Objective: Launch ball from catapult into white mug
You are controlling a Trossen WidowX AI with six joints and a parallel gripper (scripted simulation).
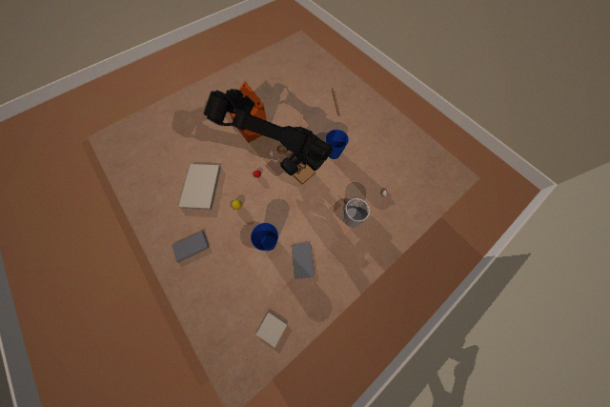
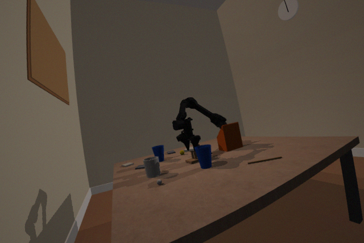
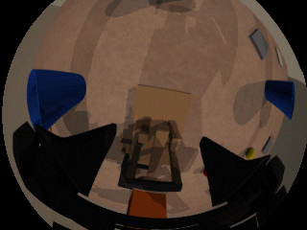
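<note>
Right now my gripper tip is 12 cm past the red ball, 16 cm to the left of it and 6 cm above it. The rest, counted from my gripper tip: yellow ball: 6 cm behind, 30 cm to the right, 5 cm below; then white mug: 28 cm ahead, 2 cm to the left, 4 cm below; then wooden catapult: 7 cm behind, 1 cm to the left, 2 cm below.
</note>
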